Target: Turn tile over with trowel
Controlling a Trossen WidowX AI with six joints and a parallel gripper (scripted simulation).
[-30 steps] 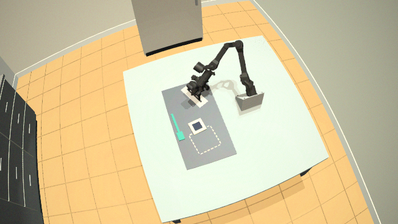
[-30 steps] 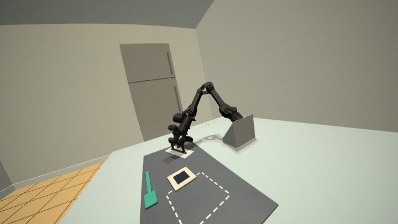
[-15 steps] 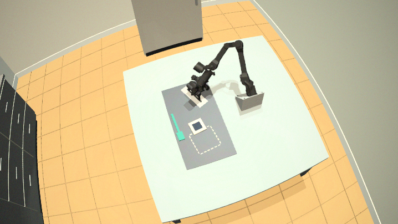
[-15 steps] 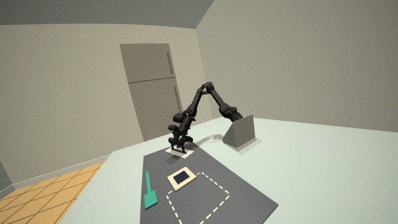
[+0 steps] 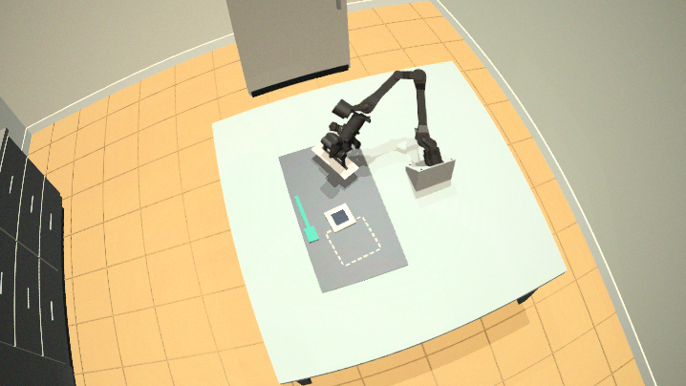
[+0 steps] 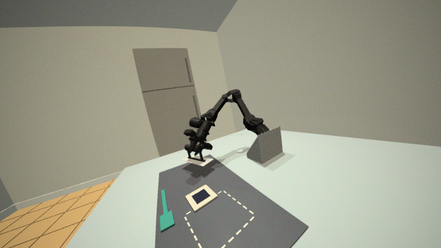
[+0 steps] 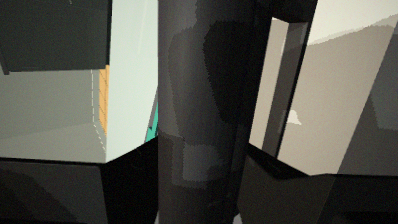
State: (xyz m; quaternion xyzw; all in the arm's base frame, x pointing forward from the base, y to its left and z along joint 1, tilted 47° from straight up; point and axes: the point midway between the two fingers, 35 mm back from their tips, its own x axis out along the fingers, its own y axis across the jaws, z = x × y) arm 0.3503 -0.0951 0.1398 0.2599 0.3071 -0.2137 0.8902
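My gripper tip is now 17 cm to the right of the grey mat, 12 cm above it and 3 cm short of it. From my gripper tip the other things lie so: square tile (21 cm to the left, 9 cm below, 3 cm ahead); green trowel (19 cm to the left, 16 cm ahead, 9 cm below).
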